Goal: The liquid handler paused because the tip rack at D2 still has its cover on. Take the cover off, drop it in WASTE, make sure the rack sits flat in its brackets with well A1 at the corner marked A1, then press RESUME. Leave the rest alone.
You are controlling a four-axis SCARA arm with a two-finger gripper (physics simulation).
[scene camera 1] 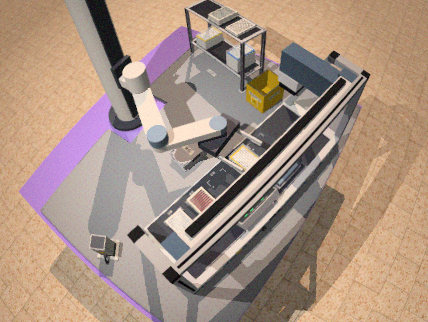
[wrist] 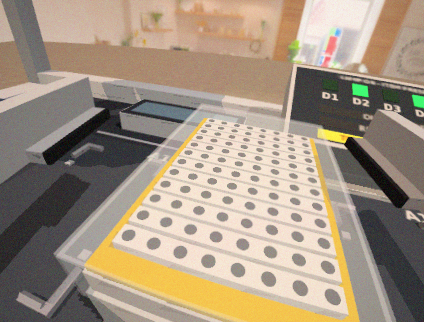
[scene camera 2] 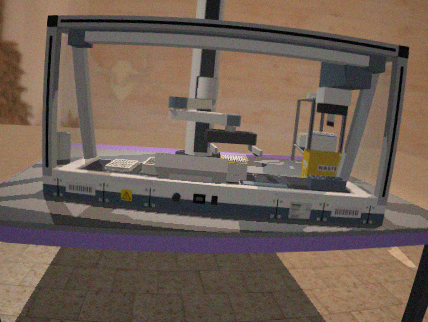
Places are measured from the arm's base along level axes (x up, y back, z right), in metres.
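Pixels of known places: gripper, fingertip midpoint: (scene camera 1: 252,156) (wrist: 228,110) (scene camera 2: 239,152); arm's base, origin of the base link: (scene camera 1: 130,112).
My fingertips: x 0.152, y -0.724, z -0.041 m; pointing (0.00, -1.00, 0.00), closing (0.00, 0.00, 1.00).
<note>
Ahead of a thing's pixels: the offset from my fingertips to its middle. "pt": to the spot under its first point.
The tip rack @[dx -0.029, dy +0.018, dz +0.012 m] (scene camera 1: 244,156) (scene camera 2: 234,159) (wrist: 225,200) has a yellow rim and a white perforated top. Its clear cover @[pt dx -0.016, dy +0.052, dz -0.036 m] (wrist: 112,200) still surrounds the top in the wrist view. My gripper (scene camera 1: 241,150) (scene camera 2: 235,149) (wrist: 228,110) is open, its fingers apart on either side of the covered rack, with a gap to the cover on both sides. A partly cut-off A1 mark @[pt dx -0.087, dy -0.033, dz +0.177 m] (wrist: 414,216) shows at the right edge of the wrist view. The yellow WASTE bin @[dx -0.071, dy +0.159, dz -0.401 m] (scene camera 1: 264,97) (scene camera 2: 320,165) stands beyond the deck. The rack's seating is hard to tell, and the RESUME button is not readable.
The status panel @[pt dx -0.025, dy -0.097, dz +0.099 m] (wrist: 330,112) has green lamps, D2 among them. A red-striped rack @[dx -0.071, dy +0.062, dz +0.256 m] (scene camera 1: 201,199) and a white plate @[dx -0.080, dy +0.084, dz +0.378 m] (scene camera 1: 181,221) sit on the deck. The gantry beam (scene camera 1: 270,155) crosses above it. A shelf unit @[pt dx +0.066, dy +0.281, dz -0.375 m] (scene camera 1: 242,65) stands behind.
</note>
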